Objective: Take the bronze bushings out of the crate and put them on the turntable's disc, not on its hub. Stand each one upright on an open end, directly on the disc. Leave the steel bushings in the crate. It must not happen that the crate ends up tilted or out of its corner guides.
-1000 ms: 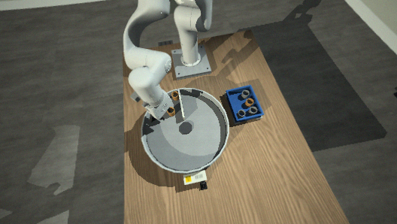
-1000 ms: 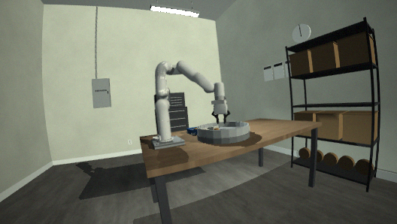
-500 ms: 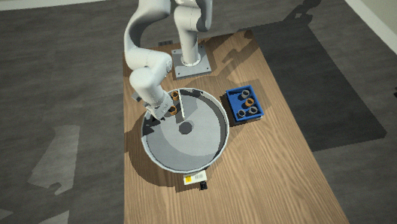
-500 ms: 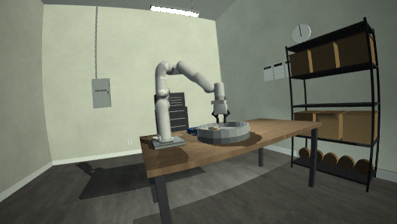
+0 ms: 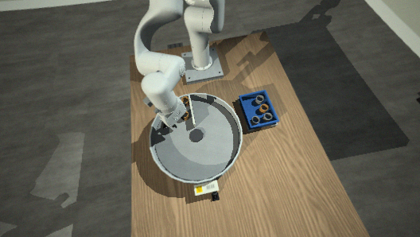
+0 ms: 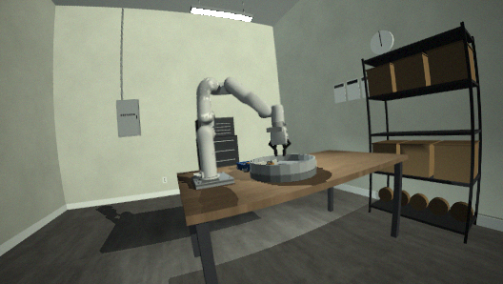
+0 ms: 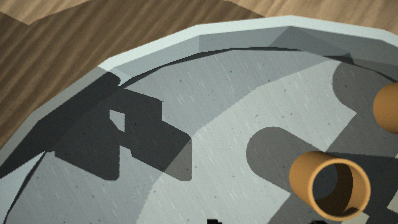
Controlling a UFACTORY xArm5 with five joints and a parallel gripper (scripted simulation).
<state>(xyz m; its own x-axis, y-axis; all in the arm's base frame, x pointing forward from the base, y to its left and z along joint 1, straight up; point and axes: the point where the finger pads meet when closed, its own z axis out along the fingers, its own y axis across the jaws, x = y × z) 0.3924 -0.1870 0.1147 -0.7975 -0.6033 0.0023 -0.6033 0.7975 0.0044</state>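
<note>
Right now the blue crate is 1 cm behind my hand, 40 cm to the left of it and 12 cm below it. The rest, counted from my hand: grey turntable disc 6 cm ahead, 7 cm to the left, 9 cm below.
</note>
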